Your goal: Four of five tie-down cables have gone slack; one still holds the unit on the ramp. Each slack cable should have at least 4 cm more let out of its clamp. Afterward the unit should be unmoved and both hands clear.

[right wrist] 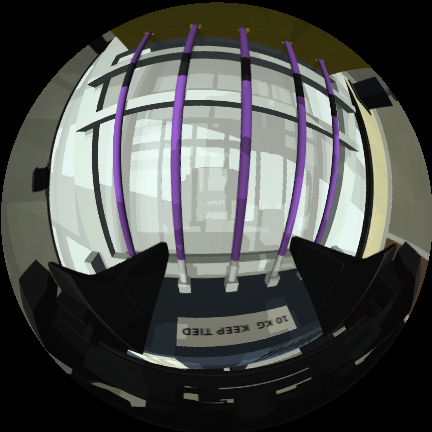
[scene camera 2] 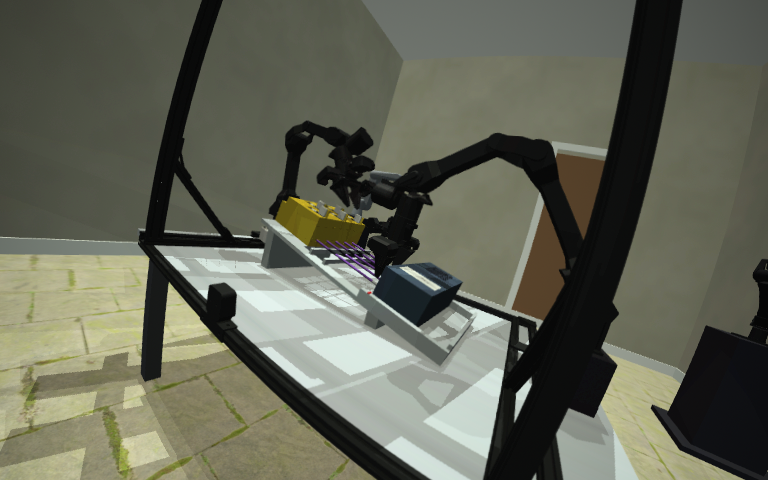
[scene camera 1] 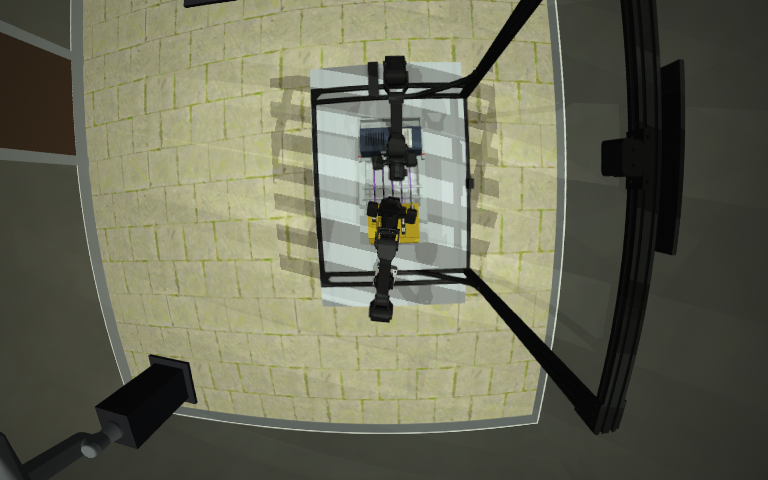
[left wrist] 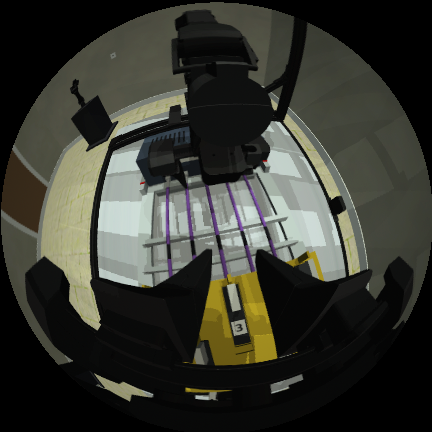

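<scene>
The dark blue unit sits on the grey ramp, below the yellow clamp block. Several purple cables run between them, each with a black mark near the block; their tension is hard to tell. My left gripper is partly open and empty above the block. The clamp lever marked 3 shows between its fingers. My right gripper is wide open and empty over the unit's cable end. Three white cable ends show between its fingers; its fingers hide the outer ones.
The two wrists are close together above the ramp. Grey crossbars pass under the cables. Small end stops with red marks stand beside the unit. A black frame surrounds the table, and its posts rise at the sides.
</scene>
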